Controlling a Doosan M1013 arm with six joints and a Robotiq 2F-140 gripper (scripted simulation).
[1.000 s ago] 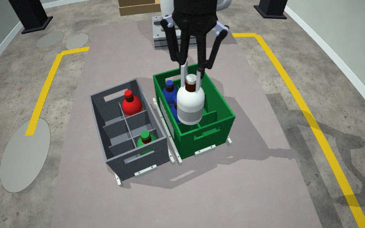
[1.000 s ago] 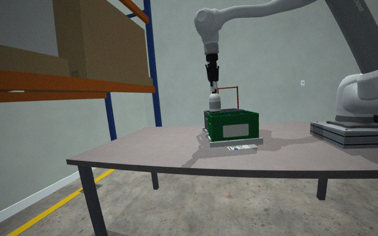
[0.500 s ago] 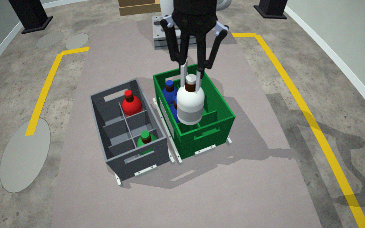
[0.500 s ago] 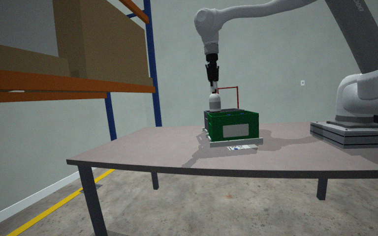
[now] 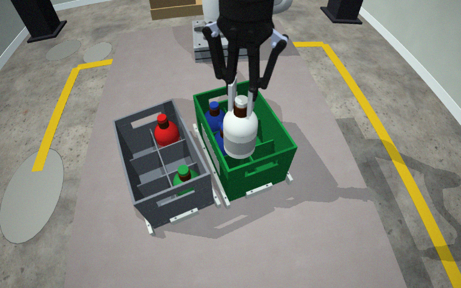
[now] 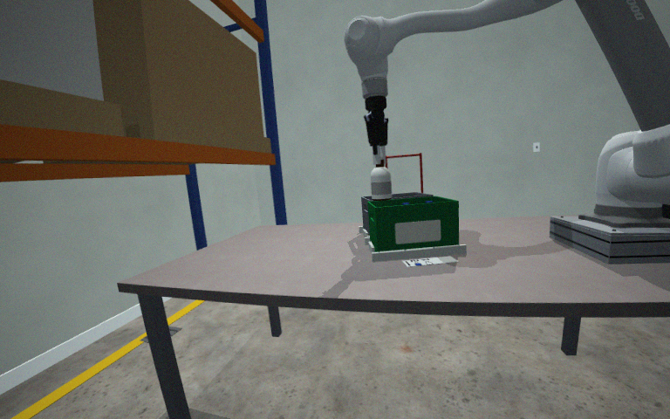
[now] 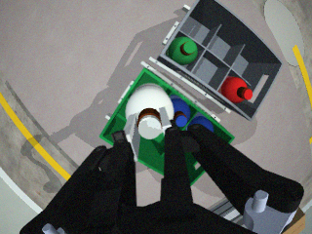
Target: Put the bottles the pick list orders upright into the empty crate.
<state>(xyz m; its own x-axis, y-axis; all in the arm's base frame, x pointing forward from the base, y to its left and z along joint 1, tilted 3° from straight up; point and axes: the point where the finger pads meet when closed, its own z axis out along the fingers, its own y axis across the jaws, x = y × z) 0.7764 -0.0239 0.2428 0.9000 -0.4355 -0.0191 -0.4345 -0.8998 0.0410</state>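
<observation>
My gripper is now 80 mm above the white-label bottle. Also, from my hand: green crate: 260 mm below, 100 mm behind, 20 mm to the left; then grey crate: 260 mm below, 200 mm to the right, 40 mm behind; then green bottle: 260 mm below, 140 mm to the right, 30 mm ahead.
</observation>
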